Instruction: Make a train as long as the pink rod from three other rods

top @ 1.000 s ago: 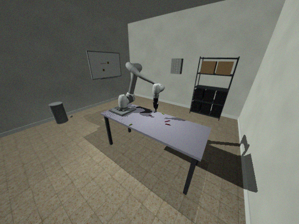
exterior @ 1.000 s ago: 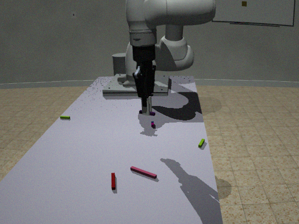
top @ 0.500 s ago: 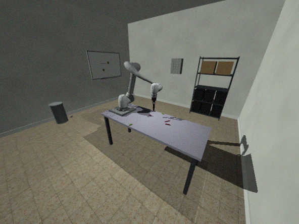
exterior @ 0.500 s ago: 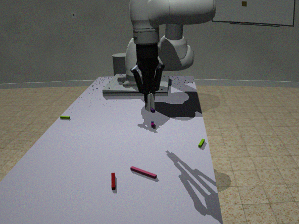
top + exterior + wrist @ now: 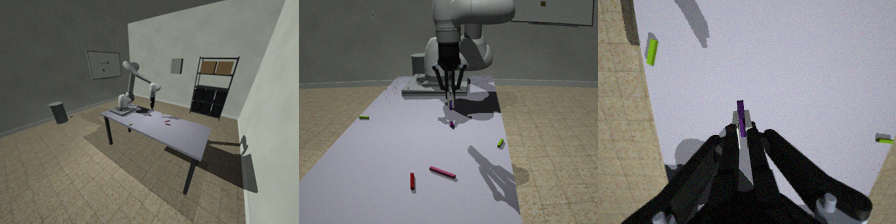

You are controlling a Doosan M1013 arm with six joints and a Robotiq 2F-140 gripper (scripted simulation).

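The magenta rod lies 130 mm below my hand and 40 mm behind it. Also, from my hand: blue rod 130 mm below, 60 mm behind; then purple rod 30 mm below; then pink rod 290 mm ahead, 130 mm below, 40 mm to the right.
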